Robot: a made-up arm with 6 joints.
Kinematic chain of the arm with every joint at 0, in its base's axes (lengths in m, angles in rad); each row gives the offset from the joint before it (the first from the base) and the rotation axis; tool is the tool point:
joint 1: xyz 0 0 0.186 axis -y
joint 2: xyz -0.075 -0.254 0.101 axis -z
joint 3: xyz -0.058 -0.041 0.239 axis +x
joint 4: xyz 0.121 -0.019 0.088 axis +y
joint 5: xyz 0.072 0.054 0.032 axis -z
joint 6: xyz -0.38 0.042 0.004 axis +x
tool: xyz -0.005 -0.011 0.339
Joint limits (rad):
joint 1: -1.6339..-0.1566
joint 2: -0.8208..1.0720
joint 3: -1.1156..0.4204
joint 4: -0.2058..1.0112
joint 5: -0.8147..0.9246
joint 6: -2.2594..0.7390
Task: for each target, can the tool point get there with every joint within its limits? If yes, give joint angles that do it. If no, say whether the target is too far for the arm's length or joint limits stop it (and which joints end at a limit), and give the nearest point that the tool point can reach.
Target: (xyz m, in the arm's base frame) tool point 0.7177 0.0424 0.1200
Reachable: yes | joints -1.2796 0.5808 -0.5194 0.7544 0.7472 0.2771
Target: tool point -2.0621 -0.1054 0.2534
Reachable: no: too far | nearest point -0.5189 -0.1210 0.4494 | short by 1.556 m
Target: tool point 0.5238 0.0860 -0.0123
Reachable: yes | joints -1.2787 0.8353 -0.2953 0.8285 0.3575 -1.4284
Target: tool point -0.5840 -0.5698 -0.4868
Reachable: no: joint limits stop it (at a limit: joint 1, joint 2, joint 3, joint 4, joint 5) | nearest point -0.1098 -0.3760 -0.1477 | short by 0.614 m
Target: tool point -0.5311 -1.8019 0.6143
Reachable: no: too far | nearest point -0.1836 -0.7946 0.6608 | short by 1.067 m
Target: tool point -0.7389 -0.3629 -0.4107
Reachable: no: joint limits stop it (at a limit: joint 1, joint 3, joint 4, joint 5) | nearest point -0.1499 -0.3102 -0.1005 | short by 0.668 m
